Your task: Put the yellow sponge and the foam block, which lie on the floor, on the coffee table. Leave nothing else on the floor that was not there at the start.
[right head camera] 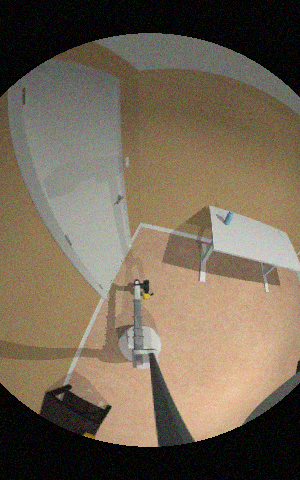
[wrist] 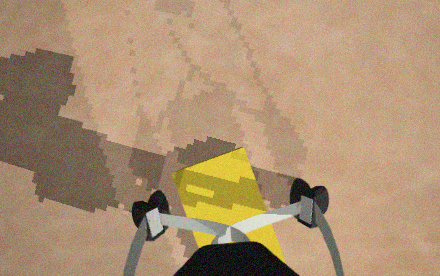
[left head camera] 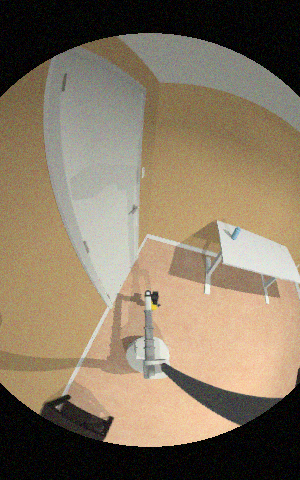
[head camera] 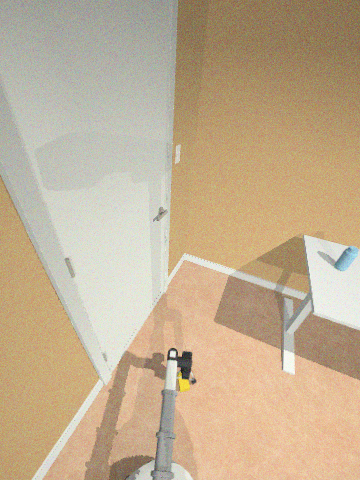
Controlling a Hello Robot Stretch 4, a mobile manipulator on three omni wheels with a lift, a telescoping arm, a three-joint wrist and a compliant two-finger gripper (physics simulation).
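Places are measured from the robot's base along level axes (x back, y right, z up), in metres.
Where they show: gripper, fingertip midpoint: (right head camera: 146, 294) (wrist: 229, 201) (left head camera: 152, 305) (head camera: 183, 381).
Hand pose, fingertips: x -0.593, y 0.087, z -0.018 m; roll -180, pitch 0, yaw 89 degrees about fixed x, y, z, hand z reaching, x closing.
Note:
After its pixels a point has its place.
The yellow sponge (head camera: 184, 385) @[x -0.558, y 0.093, z 0.017 m] (left head camera: 154, 307) @[x -0.553, y 0.103, z 0.016 m] (right head camera: 147, 296) @[x -0.552, y 0.103, z 0.017 m] (wrist: 222, 187) @[x -0.612, y 0.083, z 0.018 m] lies on the floor below my gripper. My gripper (wrist: 229, 201) @[x -0.593, y 0.087, z -0.018 m] is open. In the wrist view its fingertips stand on either side of the sponge, apart from it; the gripper body hides the sponge's near end. The white coffee table (head camera: 332, 300) @[x -0.796, y 0.830, z 0.692 m] (left head camera: 260, 257) @[x -0.735, y 1.328, z 0.693 m] (right head camera: 255, 245) @[x -0.710, y 1.289, z 0.693 m] stands to the right by the wall. I cannot make out the foam block with certainty; a small part of a yellow thing (right head camera: 89, 436) shows at the bottom of the right head view.
A blue bottle-like object (head camera: 346, 258) @[x -1.042, y 1.000, z 0.794 m] (left head camera: 236, 233) @[x -1.033, y 1.012, z 0.790 m] (right head camera: 228, 218) @[x -1.038, y 1.006, z 0.784 m] lies on the coffee table near its left end. A white door (head camera: 115, 240) @[x -0.831, y -0.316, z 0.947 m] is at the left, beyond the arm. A dark piece of furniture (left head camera: 75, 419) (right head camera: 70, 412) stands at the lower left, near the wall.

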